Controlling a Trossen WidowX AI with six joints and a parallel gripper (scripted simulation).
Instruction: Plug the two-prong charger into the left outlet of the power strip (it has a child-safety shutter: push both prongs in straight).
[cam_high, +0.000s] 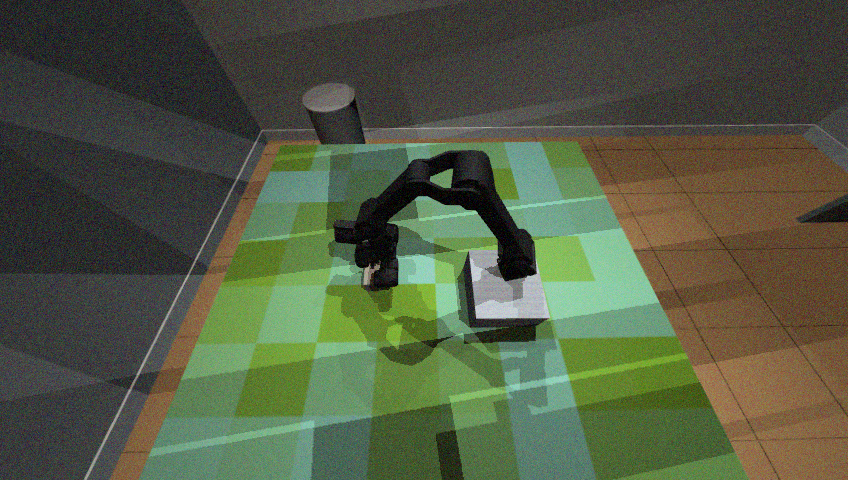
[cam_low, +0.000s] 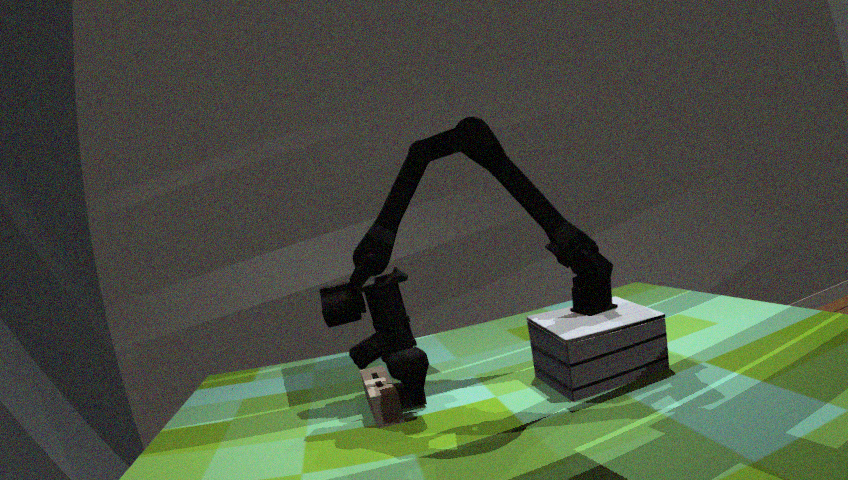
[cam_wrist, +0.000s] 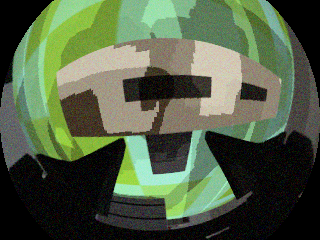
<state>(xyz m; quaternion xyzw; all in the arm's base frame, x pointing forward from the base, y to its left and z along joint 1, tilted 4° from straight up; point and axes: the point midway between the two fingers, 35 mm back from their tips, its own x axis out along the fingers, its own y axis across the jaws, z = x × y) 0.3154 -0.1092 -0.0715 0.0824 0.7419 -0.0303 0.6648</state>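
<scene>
Right now my gripper tip is 2 cm short of the black two-prong charger and 1 cm below it.
</scene>
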